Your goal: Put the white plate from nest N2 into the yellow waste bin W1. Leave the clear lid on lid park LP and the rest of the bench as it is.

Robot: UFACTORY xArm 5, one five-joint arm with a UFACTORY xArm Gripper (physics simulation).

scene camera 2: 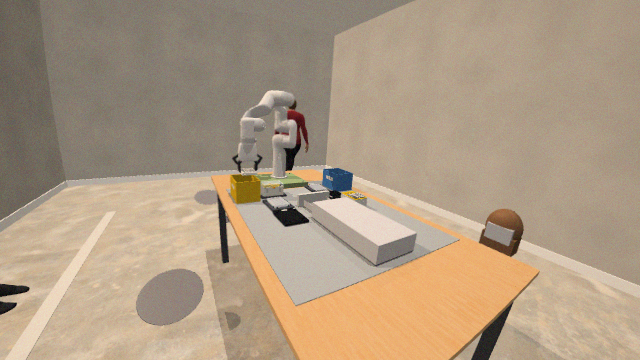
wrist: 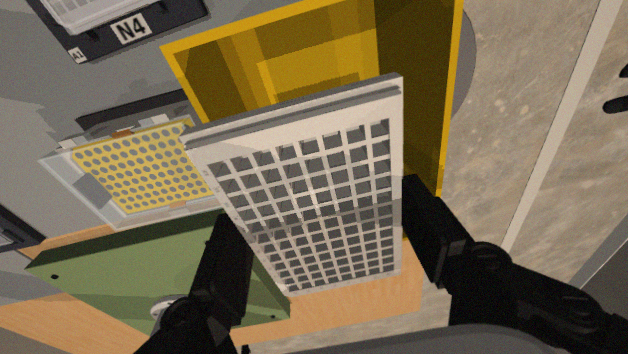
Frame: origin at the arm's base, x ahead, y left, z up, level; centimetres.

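Where they show: gripper, fingertip midpoint: (scene camera 2: 247, 171) (wrist: 320, 214); arm's base at its link origin: (scene camera 2: 279, 176).
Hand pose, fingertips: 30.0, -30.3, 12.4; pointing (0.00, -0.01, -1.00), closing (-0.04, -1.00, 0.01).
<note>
Each offset is from my fingertips to the top centre of the thing, as dx, dy, dz. "spot": to the spot under its first point.
The gripper (scene camera 2: 248, 169) (wrist: 320, 205) is shut on the white plate @(-0.6, +0.0, +0.8) (scene camera 2: 248, 172) (wrist: 310, 190), one black finger on each long side. The plate is roughly level and held above the yellow waste bin @(-0.1, -1.8, -3.4) (scene camera 2: 245, 190) (wrist: 320, 65). In the wrist view the plate covers part of the bin's opening, and the bin's inside shows beyond it. An empty black nest @(+35.5, +11.7, -13.2) (scene camera 2: 291, 217) lies in front of the bin in the scene view; its label cannot be read. A pale flat piece @(+0.3, +46.7, -13.4) (scene camera 2: 316, 186) on a dark base lies near the blue bin; whether it is the clear lid on LP cannot be told.
Nest N4 @(spot: +10.2, +6.3, -14.2) (wrist: 195, 14) with a pale plate is beside the bin. A clear-walled box with a yellow rack @(+0.1, +14.5, -7.7) (scene camera 2: 272, 189) (wrist: 145, 170) stands close to the bin. The green base (wrist: 150, 270), blue bin @(-0.5, +62.8, -3.4) (scene camera 2: 337, 180) and long white block (scene camera 2: 360, 225) are also there. A person (scene camera 2: 298, 125) stands behind the arm.
</note>
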